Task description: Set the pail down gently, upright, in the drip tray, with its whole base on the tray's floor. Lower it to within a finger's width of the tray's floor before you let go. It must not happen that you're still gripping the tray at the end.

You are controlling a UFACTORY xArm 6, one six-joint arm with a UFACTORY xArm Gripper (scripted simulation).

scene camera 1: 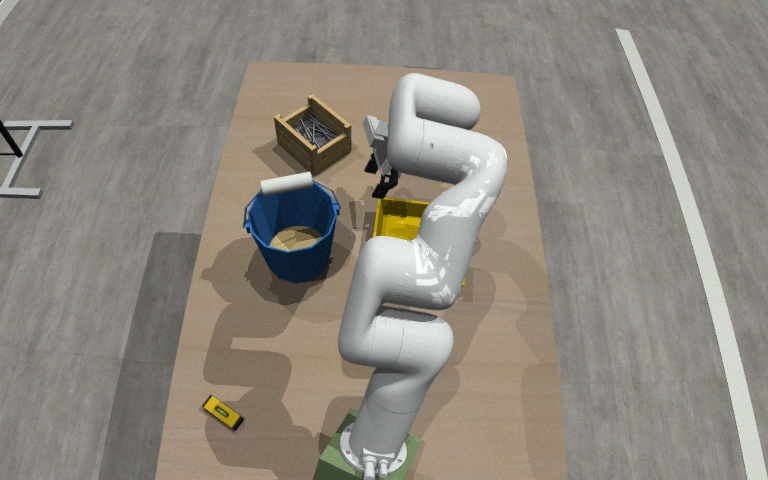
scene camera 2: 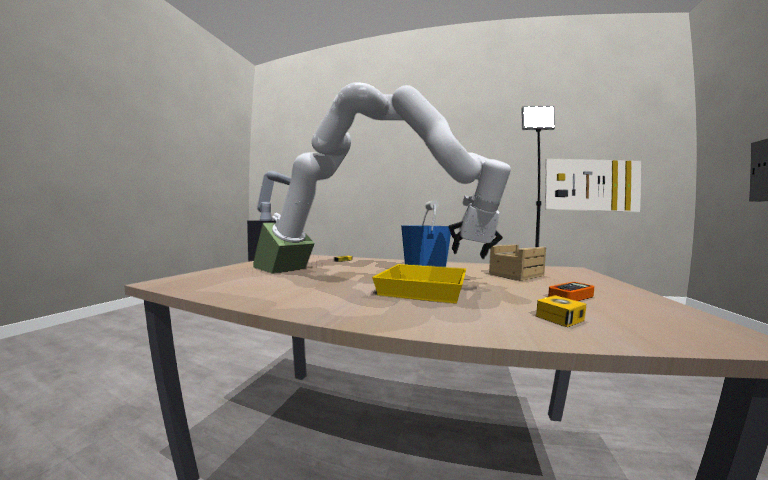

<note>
I see my gripper, a yellow drip tray and a blue pail.
My gripper shows as well in scene camera 1.
</note>
